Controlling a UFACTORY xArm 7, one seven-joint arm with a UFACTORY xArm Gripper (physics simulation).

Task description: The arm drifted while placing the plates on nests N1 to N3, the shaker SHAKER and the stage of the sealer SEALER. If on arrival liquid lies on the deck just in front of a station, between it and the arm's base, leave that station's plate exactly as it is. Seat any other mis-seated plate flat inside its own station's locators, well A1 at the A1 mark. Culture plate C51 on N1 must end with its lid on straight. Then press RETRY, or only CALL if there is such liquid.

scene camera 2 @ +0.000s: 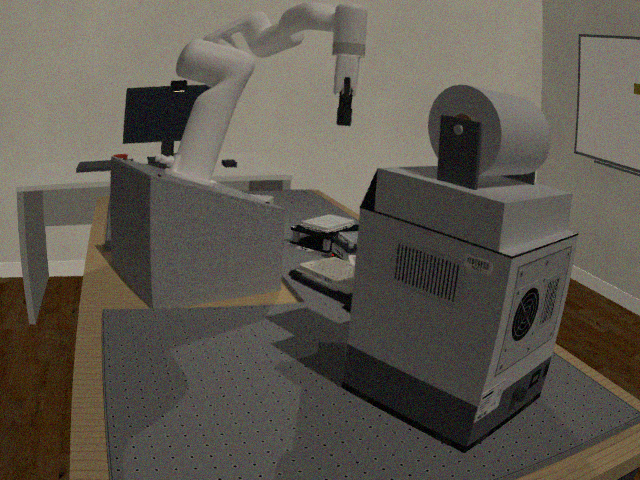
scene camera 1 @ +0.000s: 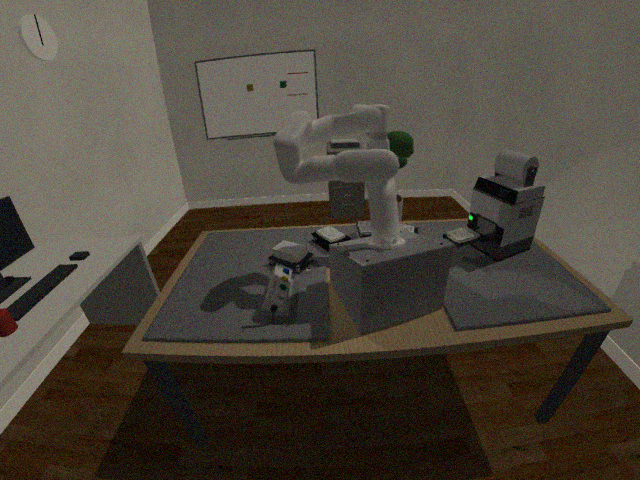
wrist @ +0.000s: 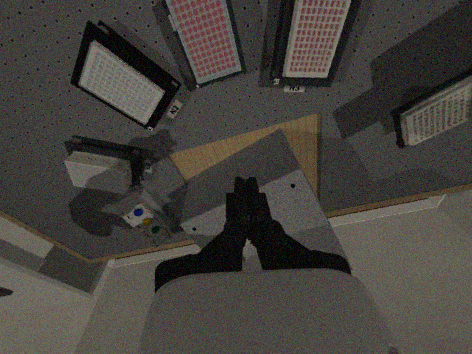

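Observation:
My gripper is shut and empty, high above the deck. In the wrist view, a white block-like plate or lid sits tilted on the lower-left station, also visible as a pale slab. A white-welled plate lies on a black nest with a wider dark margin on one side. A round-welled pink plate and a pink plate on the nest labelled N3 are beside it. The sealer's stage holds a pale plate. I cannot make out liquid; several labels are unreadable.
The sealer stands tall with a roll on top. A control box carries a blue button, a yellow button and a green button. The arm's grey pedestal stands between the deck mats.

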